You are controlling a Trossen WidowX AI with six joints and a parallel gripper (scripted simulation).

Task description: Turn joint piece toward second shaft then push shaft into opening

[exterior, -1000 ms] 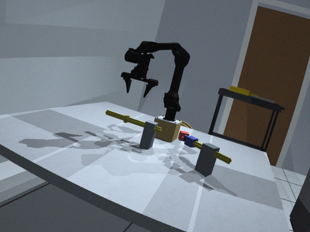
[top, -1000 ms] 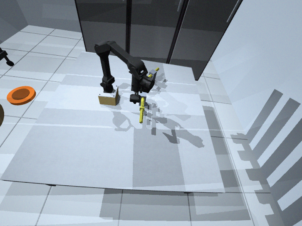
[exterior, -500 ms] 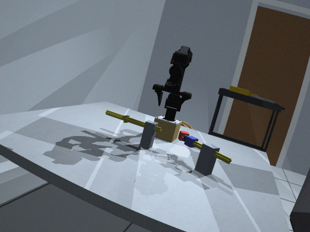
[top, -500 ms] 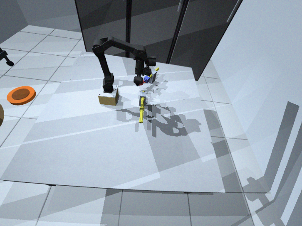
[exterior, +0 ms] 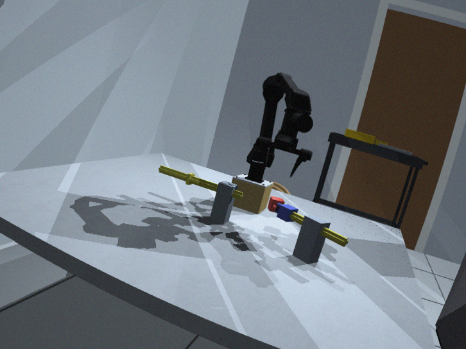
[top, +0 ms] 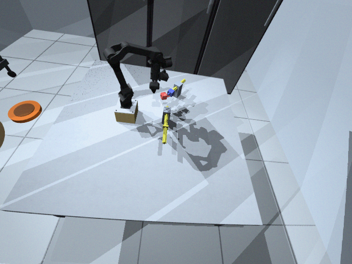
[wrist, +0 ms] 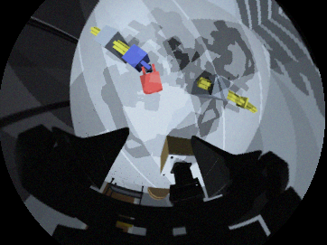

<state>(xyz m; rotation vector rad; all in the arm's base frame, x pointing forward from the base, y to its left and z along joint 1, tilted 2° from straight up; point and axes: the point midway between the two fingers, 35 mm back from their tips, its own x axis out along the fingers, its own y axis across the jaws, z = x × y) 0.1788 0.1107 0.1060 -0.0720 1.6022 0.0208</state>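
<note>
The red joint piece is 9 cm below my gripper tip, 8 cm ahead of it and 4 cm to the left of it.
</note>
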